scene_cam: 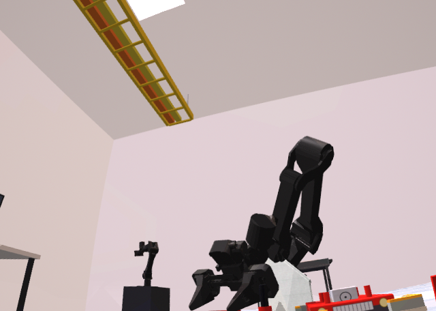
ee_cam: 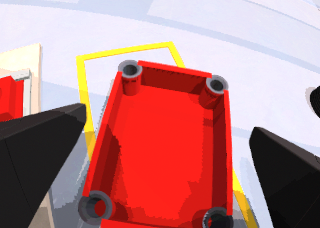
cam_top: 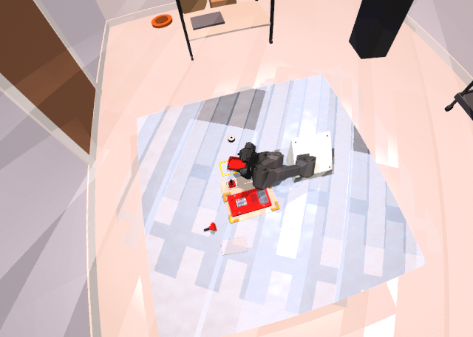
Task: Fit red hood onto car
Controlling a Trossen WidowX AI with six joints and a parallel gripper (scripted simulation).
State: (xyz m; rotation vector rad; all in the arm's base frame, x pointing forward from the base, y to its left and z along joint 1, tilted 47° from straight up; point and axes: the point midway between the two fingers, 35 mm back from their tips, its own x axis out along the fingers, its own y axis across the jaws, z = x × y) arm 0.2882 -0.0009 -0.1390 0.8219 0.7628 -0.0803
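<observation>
The red hood is 2 cm below my gripper tip and 1 cm behind it. The rest, counted from my gripper tip: grey engine block (23 cm to the left, 1 cm ahead); jig (20 cm to the left, 3 cm behind, 2 cm below).
</observation>
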